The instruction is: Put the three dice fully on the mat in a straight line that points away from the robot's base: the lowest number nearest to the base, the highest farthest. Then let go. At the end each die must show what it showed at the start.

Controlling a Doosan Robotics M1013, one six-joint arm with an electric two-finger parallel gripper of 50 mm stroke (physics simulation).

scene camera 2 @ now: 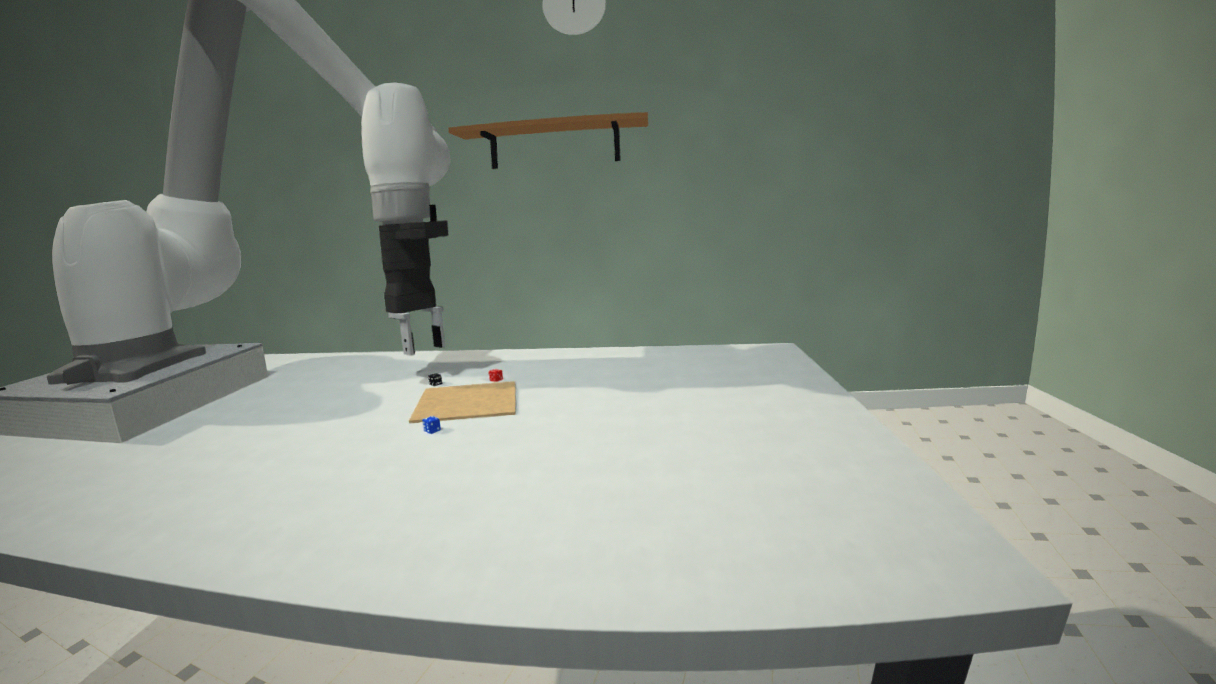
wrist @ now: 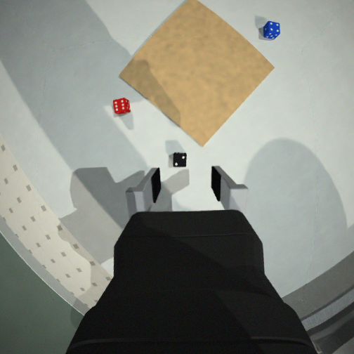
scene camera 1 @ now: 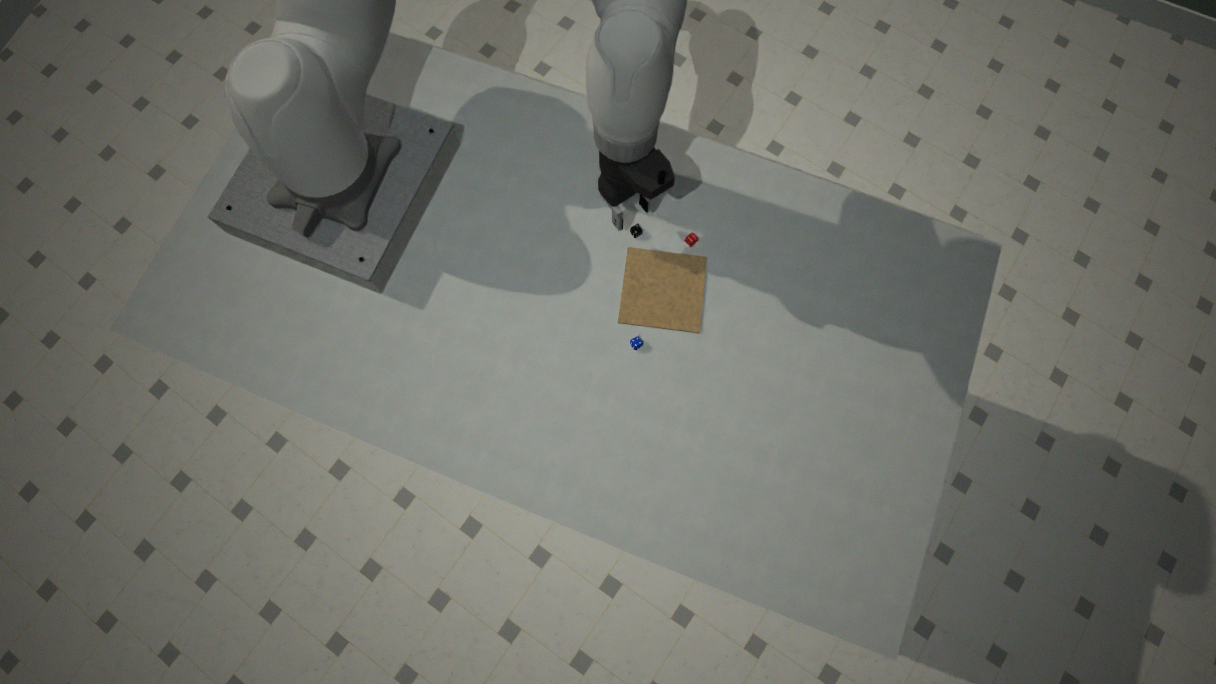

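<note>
The tan square mat lies on the table with no die on it. The black die lies off one mat corner; the wrist view shows two pips on top. The red die lies off the same mat side, farther from the base, six on top. The blue die lies off the opposite side; its top number is hard to read. My gripper is open and empty, above the table close to the black die.
The robot's base stands on a grey block at one end of the pale table. Arm shadows fall across the table and a mat edge. A wooden wall shelf hangs behind, beyond the table.
</note>
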